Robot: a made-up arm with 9 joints. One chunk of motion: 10 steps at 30 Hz.
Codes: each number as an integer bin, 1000 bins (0 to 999) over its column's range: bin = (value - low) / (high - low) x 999, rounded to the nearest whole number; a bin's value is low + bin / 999 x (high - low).
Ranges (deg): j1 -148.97..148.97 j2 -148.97..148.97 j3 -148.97..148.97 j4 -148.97..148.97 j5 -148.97..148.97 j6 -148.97..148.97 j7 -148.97..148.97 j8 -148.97..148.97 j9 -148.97..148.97
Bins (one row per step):
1: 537 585 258 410 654 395 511 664 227
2: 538 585 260 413 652 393 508 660 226
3: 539 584 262 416 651 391 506 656 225
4: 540 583 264 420 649 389 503 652 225
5: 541 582 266 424 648 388 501 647 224
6: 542 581 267 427 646 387 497 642 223
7: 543 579 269 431 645 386 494 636 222
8: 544 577 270 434 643 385 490 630 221
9: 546 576 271 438 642 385 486 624 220
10: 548 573 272 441 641 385 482 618 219
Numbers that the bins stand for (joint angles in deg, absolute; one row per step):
1: 11.18 25.50 -72.02 -26.69 46.08 -31.17 3.43 49.06 -81.27
2: 11.48 25.50 -71.43 -25.80 45.48 -31.76 2.54 47.87 -81.57
3: 11.78 25.20 -70.83 -24.90 45.18 -32.36 1.94 46.67 -81.87
4: 12.08 24.90 -70.24 -23.71 44.59 -32.96 1.04 45.48 -81.87
5: 12.38 24.60 -69.64 -22.52 44.29 -33.25 0.45 43.99 -82.16
6: 12.68 24.31 -69.34 -21.62 43.69 -33.55 -0.75 42.50 -82.46
7: 12.97 23.71 -68.74 -20.43 43.39 -33.85 -1.64 40.71 -82.76
8: 13.27 23.11 -68.45 -19.53 42.80 -34.15 -2.83 38.92 -83.06
9: 13.87 22.82 -68.15 -18.34 42.50 -34.15 -4.03 37.13 -83.36
10: 14.46 21.92 -67.85 -17.45 42.20 -34.15 -5.22 35.34 -83.66

